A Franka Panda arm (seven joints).
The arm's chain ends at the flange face. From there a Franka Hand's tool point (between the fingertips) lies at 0.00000 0.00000 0.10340 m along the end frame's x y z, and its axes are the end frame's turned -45 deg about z.
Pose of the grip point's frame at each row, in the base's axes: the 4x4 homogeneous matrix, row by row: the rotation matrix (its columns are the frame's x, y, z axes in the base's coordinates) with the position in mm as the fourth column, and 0 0 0 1 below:
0.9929 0.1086 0.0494 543.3; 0.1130 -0.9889 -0.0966 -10.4; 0.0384 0.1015 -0.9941 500.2; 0 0 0 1
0.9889 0.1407 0.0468 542.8; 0.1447 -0.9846 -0.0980 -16.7; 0.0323 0.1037 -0.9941 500.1; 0 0 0 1
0.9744 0.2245 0.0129 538.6; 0.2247 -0.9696 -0.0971 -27.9; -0.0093 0.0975 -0.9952 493.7; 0 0 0 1
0.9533 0.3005 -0.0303 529.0; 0.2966 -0.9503 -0.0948 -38.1; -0.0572 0.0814 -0.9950 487.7; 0 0 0 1
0.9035 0.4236 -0.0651 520.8; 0.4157 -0.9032 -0.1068 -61.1; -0.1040 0.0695 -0.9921 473.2; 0 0 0 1
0.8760 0.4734 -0.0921 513.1; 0.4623 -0.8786 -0.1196 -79.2; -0.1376 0.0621 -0.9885 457.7; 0 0 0 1
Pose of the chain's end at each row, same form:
0.7789 -0.6253 0.0494 538.2; -0.6194 -0.7792 -0.0966 -0.4; 0.0989 0.0446 -0.9941 603.0; 0 0 0 1
0.7987 -0.5998 0.0468 538.0; -0.5939 -0.7985 -0.0980 -6.6; 0.0962 0.0505 -0.9941 602.9; 0 0 0 1
0.8478 -0.5303 0.0129 537.3; -0.5267 -0.8445 -0.0971 -17.9; 0.0624 0.0755 -0.9952 596.6; 0 0 0 1
0.8866 -0.4616 -0.0303 532.1; -0.4622 -0.8817 -0.0948 -28.3; 0.0171 0.0980 -0.9950 590.6; 0 0 0 1
0.9384 -0.3393 -0.0651 527.5; -0.3447 -0.9326 -0.1068 -50.1; -0.0244 0.1227 -0.9921 575.8; 0 0 0 1
0.9542 -0.2847 -0.0921 522.6; -0.2944 -0.9482 -0.1196 -66.8; -0.0534 0.1412 -0.9885 559.9; 0 0 0 1

